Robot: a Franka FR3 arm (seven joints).
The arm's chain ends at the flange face. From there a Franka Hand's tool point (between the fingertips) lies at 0.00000 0.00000 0.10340 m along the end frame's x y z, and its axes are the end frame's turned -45 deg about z.
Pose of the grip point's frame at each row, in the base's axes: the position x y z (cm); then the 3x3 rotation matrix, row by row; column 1 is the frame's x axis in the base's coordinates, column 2 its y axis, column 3 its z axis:
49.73, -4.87, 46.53; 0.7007, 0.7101, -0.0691; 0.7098, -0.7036, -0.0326; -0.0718, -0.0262, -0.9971
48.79, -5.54, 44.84; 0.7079, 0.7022, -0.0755; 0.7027, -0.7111, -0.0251; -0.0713, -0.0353, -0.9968
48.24, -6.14, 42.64; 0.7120, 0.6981, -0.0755; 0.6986, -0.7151, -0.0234; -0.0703, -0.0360, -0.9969
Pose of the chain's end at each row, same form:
50.44, -4.53, 56.84; 0.9976, 0.0066, -0.0691; 0.0044, -0.9994, -0.0326; -0.0693, 0.0322, -0.9971
49.57, -5.28, 55.15; 0.9971, -0.0040, -0.0755; -0.0059, -0.9997, -0.0251; -0.0754, 0.0255, -0.9968
49.02, -5.90, 52.95; 0.9971, -0.0098, -0.0755; -0.0117, -0.9996, -0.0234; -0.0752, 0.0243, -0.9969

